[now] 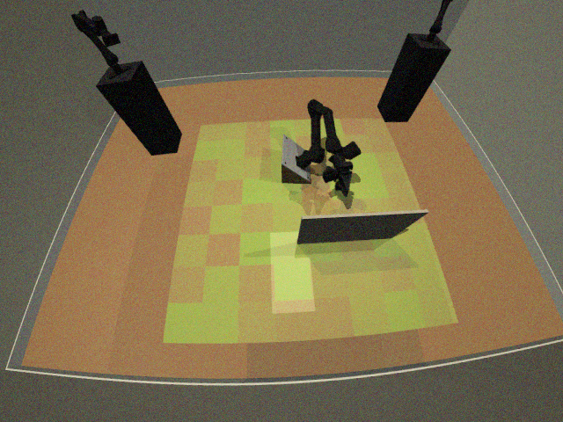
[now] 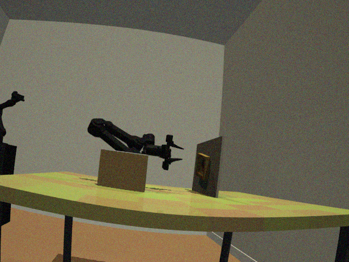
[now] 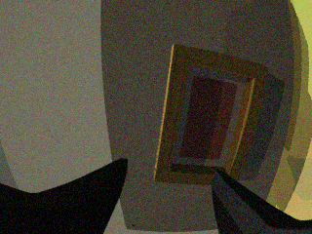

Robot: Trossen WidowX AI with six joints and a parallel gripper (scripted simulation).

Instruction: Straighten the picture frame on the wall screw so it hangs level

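The picture frame is 130 mm ahead of my gripper tip, 10 mm to the left of it and 50 mm below it. From my gripper tip the other things lie so: grey wall panel (140 mm ahead, 20 mm to the left, 60 mm below).
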